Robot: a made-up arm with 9 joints.
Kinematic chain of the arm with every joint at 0, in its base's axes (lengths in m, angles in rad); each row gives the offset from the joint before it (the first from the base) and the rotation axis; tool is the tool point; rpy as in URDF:
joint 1: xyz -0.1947 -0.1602 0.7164 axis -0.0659 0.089 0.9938
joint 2: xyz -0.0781 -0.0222 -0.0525 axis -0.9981 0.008 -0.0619
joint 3: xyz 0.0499 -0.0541 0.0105 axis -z
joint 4: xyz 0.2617 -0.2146 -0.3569 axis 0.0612 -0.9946 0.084
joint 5: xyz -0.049 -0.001 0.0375 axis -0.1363 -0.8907 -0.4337
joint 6: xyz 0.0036 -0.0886 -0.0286 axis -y
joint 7: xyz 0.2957 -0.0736 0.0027 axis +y
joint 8: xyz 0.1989 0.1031 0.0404 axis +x
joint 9: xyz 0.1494 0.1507 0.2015 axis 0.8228 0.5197 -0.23
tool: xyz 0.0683 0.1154 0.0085 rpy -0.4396 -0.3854 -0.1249
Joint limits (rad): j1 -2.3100..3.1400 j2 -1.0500..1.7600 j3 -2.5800..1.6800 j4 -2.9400..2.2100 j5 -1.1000..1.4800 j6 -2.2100..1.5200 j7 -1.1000..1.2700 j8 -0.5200..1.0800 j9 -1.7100..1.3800
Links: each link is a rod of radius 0.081 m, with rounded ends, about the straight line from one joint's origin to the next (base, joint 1, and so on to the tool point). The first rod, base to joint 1, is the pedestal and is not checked.
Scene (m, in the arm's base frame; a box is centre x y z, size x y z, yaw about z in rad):
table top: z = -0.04
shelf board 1: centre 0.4 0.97 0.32 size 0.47 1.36 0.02 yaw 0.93
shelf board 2: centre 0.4 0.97 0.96 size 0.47 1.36 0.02 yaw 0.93
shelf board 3: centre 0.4 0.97 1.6 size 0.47 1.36 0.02 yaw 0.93
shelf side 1: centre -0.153 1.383 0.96 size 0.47 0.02 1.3 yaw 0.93
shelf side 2: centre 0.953 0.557 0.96 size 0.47 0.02 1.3 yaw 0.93
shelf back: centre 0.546 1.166 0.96 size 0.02 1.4 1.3 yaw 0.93
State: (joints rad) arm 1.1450 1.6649 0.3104 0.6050 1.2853 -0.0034 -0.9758 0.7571 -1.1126
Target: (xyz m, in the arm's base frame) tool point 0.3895 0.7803 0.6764
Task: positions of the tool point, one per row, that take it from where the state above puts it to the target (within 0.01 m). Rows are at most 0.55 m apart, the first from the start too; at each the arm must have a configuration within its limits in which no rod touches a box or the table.
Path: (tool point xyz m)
1: -0.3952 -0.1877 0.9303
2: -0.2156 0.2557 0.9434
3: 0.1741 0.4916 0.6764
4: 0.2856 0.6547 0.6596
5: 0.3895 0.7803 0.6764

